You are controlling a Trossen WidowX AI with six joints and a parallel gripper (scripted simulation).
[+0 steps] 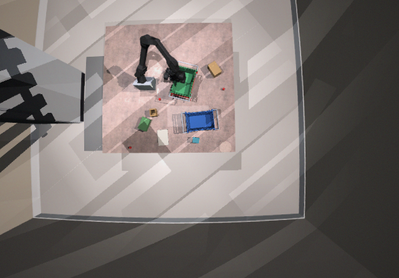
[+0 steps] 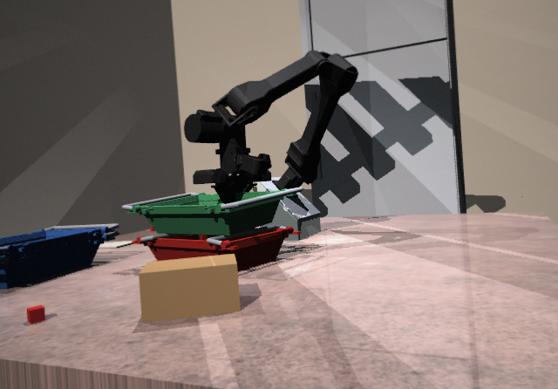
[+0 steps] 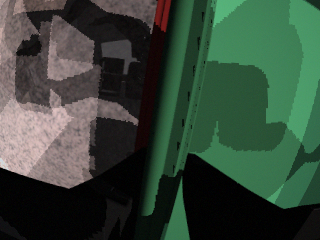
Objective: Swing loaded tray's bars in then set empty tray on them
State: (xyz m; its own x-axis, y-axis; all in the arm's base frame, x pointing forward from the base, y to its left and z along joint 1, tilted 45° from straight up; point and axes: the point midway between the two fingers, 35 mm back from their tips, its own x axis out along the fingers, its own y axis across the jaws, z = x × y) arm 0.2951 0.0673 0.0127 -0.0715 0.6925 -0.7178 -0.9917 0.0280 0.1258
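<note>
Right now the green tray is 7 cm ahead of my gripper tip, 3 cm above it and 1 cm to the right of it. Also, from my gripper tip: white card (53 cm to the right, 8 cm below, 7 cm behind); then green block (43 cm to the right, 26 cm behind, 7 cm below); then small tan box (31 cm to the right, 19 cm behind, 7 cm below).
</note>
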